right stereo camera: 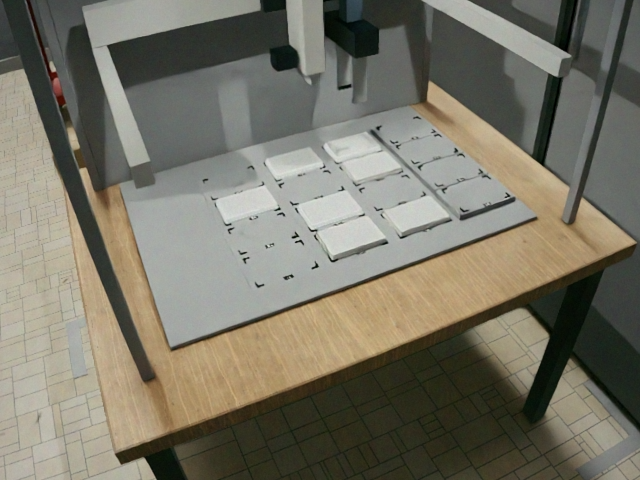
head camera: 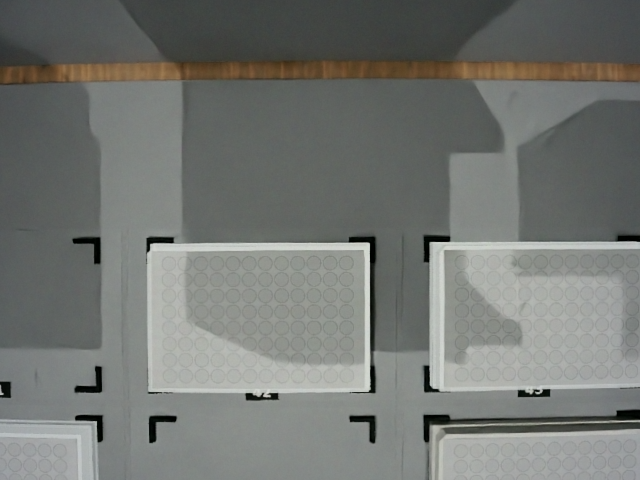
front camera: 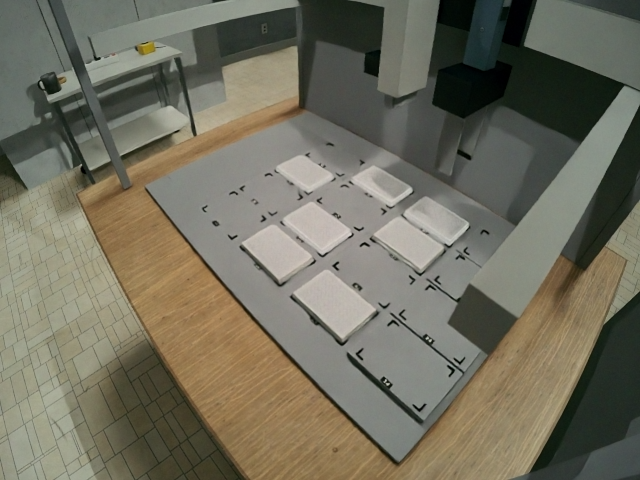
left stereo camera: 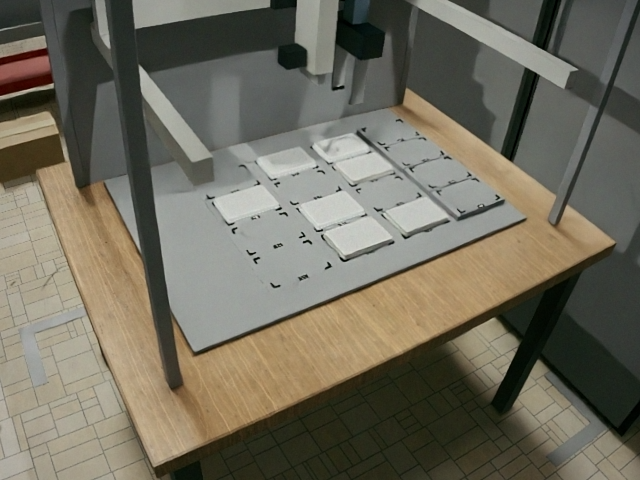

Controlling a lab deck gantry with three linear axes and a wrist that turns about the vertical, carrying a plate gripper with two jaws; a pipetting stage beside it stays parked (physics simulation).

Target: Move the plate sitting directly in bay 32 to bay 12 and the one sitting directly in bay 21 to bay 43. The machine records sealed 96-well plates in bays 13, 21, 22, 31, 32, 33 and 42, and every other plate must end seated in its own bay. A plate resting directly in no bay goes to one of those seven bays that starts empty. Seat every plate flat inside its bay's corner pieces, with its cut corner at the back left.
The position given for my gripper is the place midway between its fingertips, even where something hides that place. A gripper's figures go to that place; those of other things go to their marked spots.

Labels:
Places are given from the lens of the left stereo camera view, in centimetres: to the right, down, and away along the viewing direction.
my gripper [left stereo camera: 346, 96]: 7, -36, 146
tall wall [left stereo camera: 221, 74]: -24, -40, 141
raised slab [left stereo camera: 439, 172]: 30, -17, 149

